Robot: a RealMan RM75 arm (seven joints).
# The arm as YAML. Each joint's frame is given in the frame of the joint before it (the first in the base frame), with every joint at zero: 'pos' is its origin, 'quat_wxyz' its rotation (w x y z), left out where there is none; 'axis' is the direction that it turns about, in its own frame. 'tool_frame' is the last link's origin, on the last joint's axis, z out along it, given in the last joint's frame.
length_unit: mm
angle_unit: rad
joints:
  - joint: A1
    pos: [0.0, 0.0, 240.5]
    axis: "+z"
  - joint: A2
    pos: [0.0, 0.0, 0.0]
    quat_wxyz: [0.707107, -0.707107, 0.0, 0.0]
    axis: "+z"
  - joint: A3
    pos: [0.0, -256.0, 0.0]
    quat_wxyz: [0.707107, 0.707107, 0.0, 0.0]
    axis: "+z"
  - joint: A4
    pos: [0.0, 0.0, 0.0]
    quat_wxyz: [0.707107, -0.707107, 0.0, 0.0]
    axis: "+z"
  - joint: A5
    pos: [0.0, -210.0, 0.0]
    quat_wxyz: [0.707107, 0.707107, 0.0, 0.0]
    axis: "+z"
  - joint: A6
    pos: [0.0, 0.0, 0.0]
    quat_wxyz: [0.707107, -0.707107, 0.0, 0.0]
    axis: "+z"
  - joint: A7
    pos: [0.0, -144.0, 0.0]
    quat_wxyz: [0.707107, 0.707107, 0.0, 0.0]
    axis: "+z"
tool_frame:
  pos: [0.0, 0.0, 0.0]
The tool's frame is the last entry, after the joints.
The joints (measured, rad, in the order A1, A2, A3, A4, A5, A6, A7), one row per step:
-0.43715, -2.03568, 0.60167, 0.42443, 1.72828, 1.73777, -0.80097
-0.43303, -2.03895, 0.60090, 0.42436, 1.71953, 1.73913, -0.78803
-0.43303, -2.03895, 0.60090, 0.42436, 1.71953, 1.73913, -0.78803
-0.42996, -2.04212, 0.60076, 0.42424, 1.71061, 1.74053, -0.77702
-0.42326, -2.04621, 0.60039, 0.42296, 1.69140, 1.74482, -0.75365
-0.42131, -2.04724, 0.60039, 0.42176, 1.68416, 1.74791, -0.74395
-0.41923, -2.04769, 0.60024, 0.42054, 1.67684, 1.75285, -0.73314
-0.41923, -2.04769, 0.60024, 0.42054, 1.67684, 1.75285, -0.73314
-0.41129, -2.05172, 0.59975, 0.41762, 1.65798, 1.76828, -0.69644
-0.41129, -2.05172, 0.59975, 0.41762, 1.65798, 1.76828, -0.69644
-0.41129, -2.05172, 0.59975, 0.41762, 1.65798, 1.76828, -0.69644
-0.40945, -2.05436, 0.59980, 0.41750, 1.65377, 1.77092, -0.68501
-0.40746, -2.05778, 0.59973, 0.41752, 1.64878, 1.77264, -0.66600
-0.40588, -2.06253, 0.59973, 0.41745, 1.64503, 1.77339, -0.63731
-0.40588, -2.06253, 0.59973, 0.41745, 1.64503, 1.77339, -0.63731
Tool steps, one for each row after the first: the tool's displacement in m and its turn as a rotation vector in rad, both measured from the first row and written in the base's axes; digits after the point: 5 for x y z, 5 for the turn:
-0.00003, -0.00087, -0.00013, 0.01406, -0.00360, -0.00342
-0.00003, -0.00087, -0.00013, 0.01406, -0.00360, -0.00342
0.00026, -0.00147, -0.00029, 0.02657, -0.00782, -0.00687
0.00035, -0.00276, 0.00031, 0.05375, -0.01566, -0.01413
0.00057, -0.00327, 0.00065, 0.06393, -0.01889, -0.01869
0.00080, -0.00394, 0.00130, 0.07480, -0.02216, -0.02507
0.00080, -0.00394, 0.00130, 0.07480, -0.02216, -0.02507
0.00146, -0.00689, 0.00209, 0.10763, -0.03016, -0.04572
0.00146, -0.00689, 0.00209, 0.10763, -0.03016, -0.04572
0.00146, -0.00689, 0.00209, 0.10763, -0.03016, -0.04572
0.00188, -0.00760, 0.00168, 0.11700, -0.03114, -0.05165
0.00236, -0.00825, 0.00107, 0.13231, -0.02910, -0.06081
0.00309, -0.00891, -0.00020, 0.15289, -0.02250, -0.07507
0.00309, -0.00891, -0.00020, 0.15289, -0.02250, -0.07507

